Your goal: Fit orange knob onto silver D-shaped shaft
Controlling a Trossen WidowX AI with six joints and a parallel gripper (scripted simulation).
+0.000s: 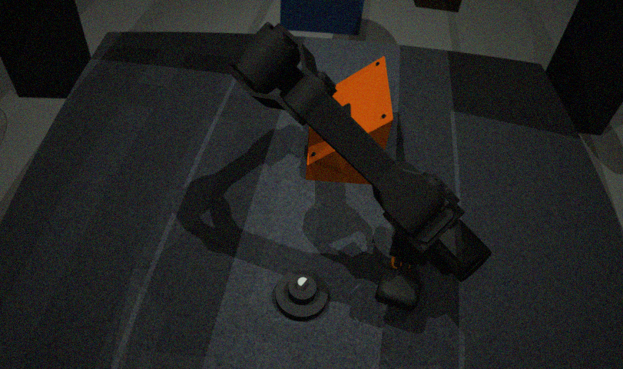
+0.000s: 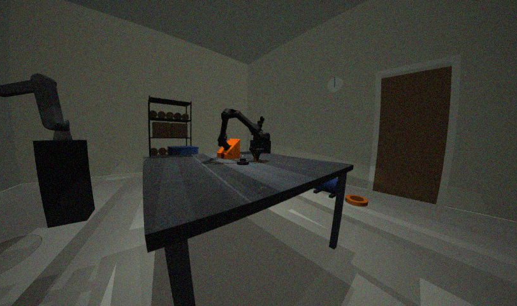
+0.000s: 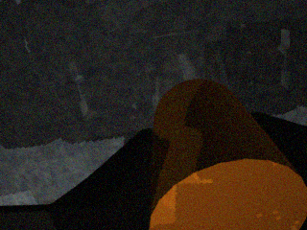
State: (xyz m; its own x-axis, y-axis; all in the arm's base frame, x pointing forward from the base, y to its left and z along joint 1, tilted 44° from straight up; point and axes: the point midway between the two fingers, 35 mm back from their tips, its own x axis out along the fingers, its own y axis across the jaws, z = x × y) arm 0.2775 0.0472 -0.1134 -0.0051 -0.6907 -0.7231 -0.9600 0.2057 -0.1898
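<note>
My gripper tip is now 3 cm below the orange knob. Round my gripper tip: dark round pedestal 16 cm to the right, 4 cm ahead, 2 cm above.
</note>
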